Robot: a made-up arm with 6 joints.
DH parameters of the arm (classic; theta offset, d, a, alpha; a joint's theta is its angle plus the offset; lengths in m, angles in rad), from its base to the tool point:
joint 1: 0 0.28 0 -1.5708
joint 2: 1.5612 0 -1.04 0
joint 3: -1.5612 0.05 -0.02 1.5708
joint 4: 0 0.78 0.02 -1.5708
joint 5: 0 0.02 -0.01 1.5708
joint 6: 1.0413 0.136 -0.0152 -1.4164
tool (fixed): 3.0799 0.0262 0 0
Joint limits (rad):
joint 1: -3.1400..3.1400
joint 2: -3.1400..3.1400
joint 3: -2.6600..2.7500
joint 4: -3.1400..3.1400
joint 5: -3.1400..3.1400
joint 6: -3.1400..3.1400
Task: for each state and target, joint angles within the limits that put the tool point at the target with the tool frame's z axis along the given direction. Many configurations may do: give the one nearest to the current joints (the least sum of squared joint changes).
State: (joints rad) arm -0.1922 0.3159 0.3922 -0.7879 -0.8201 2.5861
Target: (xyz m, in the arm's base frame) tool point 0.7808 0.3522 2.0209 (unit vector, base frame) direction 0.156 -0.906 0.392
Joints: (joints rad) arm 0.3420 0.4058 0.1947 -0.4388 -0.6113 2.2937
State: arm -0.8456 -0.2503 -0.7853 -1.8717 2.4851 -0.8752
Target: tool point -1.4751 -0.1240 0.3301 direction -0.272 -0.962 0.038
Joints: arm 0.0363 -1.0824 -1.0110 -2.3544 2.4537 -0.4192
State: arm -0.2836 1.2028 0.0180 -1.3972 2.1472 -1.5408
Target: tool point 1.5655 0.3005 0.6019 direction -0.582 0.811 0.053
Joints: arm 0.1711 1.1608 0.4717 -0.8426 2.7643 -1.9865
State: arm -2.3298 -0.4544 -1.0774 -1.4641 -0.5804 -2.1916
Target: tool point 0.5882 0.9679 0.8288 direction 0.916 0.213 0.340
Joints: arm -1.9886 -0.3644 -1.6226 -0.5335 -0.9501 -1.4119
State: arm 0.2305 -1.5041 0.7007 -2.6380 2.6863 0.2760
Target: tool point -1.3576 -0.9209 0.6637 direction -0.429 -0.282 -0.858
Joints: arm 0.6200 -1.4209 0.3703 -3.0202 2.9668 0.6724
